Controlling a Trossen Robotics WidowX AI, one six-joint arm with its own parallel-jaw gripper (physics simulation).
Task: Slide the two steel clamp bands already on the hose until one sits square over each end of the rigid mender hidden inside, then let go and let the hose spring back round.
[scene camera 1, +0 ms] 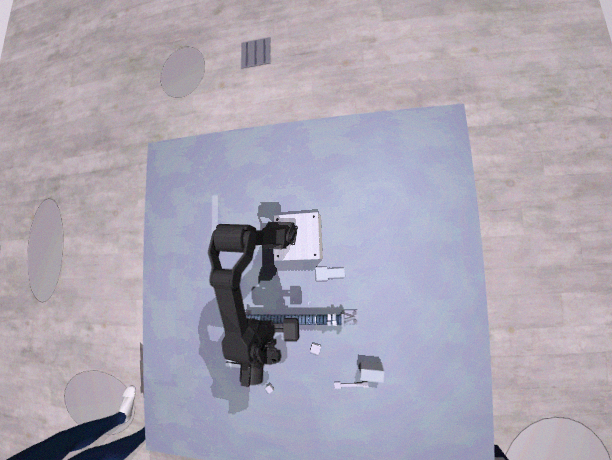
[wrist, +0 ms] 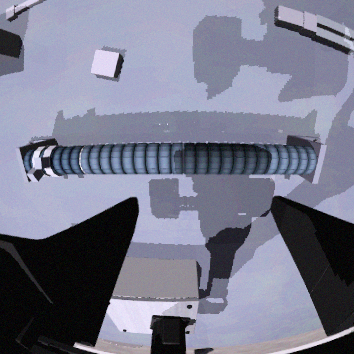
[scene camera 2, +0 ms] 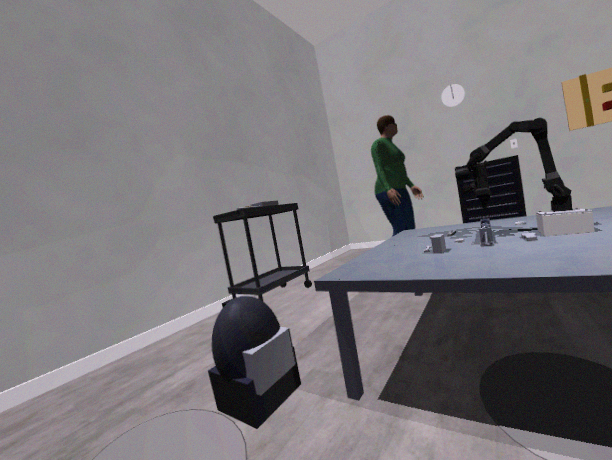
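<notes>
The ribbed blue hose (scene camera 1: 292,319) (wrist: 145,159) lies nearly straight between two upright end plates. In the wrist view, two bright steel bands, an outer one (wrist: 36,160) and an inner one (wrist: 48,160), sit close together near the hose's left end. A thin pale line (wrist: 81,160) circles the hose to their right. The mender is hidden inside. My gripper (wrist: 206,203) is open, with nothing between its fingers. Its fingertips appear below the hose in the wrist view; in the scene camera 2 view it hangs above the table. The arm covers part of the hose's surroundings in the scene camera 1 view.
A white box (scene camera 1: 305,237) (scene camera 2: 567,224) (wrist: 150,310) stands beyond the hose, with a pale fitting (scene camera 1: 330,273) between them. A small white block (scene camera 1: 315,348) (wrist: 105,63), a grey block (scene camera 1: 371,376) (scene camera 2: 438,243) and a thin bar (scene camera 1: 351,384) lie on the other side.
</notes>
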